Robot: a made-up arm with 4 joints.
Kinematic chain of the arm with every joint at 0, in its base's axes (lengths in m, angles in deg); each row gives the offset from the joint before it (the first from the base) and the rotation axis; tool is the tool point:
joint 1: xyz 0 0 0.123 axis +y
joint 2: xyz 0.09 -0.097 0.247 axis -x
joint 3: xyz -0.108 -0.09 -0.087 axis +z
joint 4: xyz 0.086 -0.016 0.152 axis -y
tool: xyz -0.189 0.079 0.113
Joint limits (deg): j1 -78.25..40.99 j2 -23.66..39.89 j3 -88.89..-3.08 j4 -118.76..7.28
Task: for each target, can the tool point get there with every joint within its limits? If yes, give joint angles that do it. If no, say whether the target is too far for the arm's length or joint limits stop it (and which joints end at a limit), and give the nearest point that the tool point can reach.
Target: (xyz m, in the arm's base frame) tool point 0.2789 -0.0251 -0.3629
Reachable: no: joint limits stop it (at a limit: joint 1, joint 2, joint 3, joint 4) | nearest point 0.4654 -0.0161 0.2607 | short by 0.651 m
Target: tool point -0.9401 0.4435 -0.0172
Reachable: no: too far | nearest point -0.4602 0.0500 0.1884 | short by 0.654 m
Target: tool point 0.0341 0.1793 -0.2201
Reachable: no: joint limits stop it (at a limit: joint 1, joint 2, joint 4) | nearest point -0.3594 0.0193 0.1109 | short by 0.539 m
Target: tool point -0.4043 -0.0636 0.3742
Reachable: yes | joints -57.35 9.52 -50.45 -18.16
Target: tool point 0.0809 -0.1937 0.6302
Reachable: yes | joints -17.47 -6.67 -10.39 -103.52
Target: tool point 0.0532 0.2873 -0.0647
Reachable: no: joint limits stop it (at a limit: joint 1, joint 2, joint 4) | nearest point -0.3436 0.0301 0.1425 | short by 0.516 m
